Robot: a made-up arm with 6 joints.
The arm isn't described. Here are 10 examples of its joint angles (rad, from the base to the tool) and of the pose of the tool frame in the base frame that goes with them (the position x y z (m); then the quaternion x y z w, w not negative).
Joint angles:
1: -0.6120 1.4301 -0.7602 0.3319 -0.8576 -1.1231
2: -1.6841 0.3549 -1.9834 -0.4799 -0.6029 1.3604
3: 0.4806 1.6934 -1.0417 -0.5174 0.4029 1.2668
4: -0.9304 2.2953 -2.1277 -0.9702 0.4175 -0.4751
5: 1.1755 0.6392 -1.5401 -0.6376 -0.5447 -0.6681
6: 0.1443 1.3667 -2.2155 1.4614 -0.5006 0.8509
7: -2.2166 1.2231 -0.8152 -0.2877 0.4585 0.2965
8: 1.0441 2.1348 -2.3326 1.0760 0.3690 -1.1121
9: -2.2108 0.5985 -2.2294 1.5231 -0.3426 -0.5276
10: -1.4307 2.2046 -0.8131 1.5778 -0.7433 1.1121
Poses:
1: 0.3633 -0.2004 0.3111 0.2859 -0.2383 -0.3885 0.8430
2: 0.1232 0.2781 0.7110 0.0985 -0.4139 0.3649 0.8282
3: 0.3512 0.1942 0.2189 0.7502 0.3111 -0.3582 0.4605
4: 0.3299 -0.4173 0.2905 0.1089 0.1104 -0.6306 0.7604
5: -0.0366 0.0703 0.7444 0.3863 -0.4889 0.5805 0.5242
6: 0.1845 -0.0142 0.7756 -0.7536 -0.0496 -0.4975 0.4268
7: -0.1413 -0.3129 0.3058 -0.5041 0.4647 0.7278 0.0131
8: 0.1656 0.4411 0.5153 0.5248 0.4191 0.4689 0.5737
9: 0.1878 0.1939 0.7658 0.0364 -0.7216 0.2299 0.6521
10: 0.0107 -0.3031 0.0319 -0.2421 0.8898 0.0964 0.3746
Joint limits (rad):
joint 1: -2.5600..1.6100
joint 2: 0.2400..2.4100
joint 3: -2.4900..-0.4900
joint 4: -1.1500..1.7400
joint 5: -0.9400..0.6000
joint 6: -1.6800..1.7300
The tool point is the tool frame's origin. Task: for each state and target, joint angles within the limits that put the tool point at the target. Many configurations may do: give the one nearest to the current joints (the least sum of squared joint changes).
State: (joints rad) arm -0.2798 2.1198 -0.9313 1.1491 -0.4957 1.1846
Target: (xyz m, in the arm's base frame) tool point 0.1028 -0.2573 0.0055
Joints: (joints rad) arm -1.0904 2.2453 -0.7023 1.3081 -0.7045 1.2199
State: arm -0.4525 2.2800 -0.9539 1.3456 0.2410 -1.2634
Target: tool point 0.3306 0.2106 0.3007
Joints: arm 0.3143 1.5325 -0.9409 1.2819 0.6000 -1.3167
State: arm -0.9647 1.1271 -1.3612 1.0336 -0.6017 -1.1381
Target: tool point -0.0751 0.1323 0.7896
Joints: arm -0.8984 0.5985 -1.9662 1.0199 -0.6367 -1.1191
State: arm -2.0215 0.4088 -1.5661 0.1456 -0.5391 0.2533
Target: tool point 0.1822 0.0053 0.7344
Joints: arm -2.5600 0.2827 -1.4732 -0.1309 -0.6210 0.2067
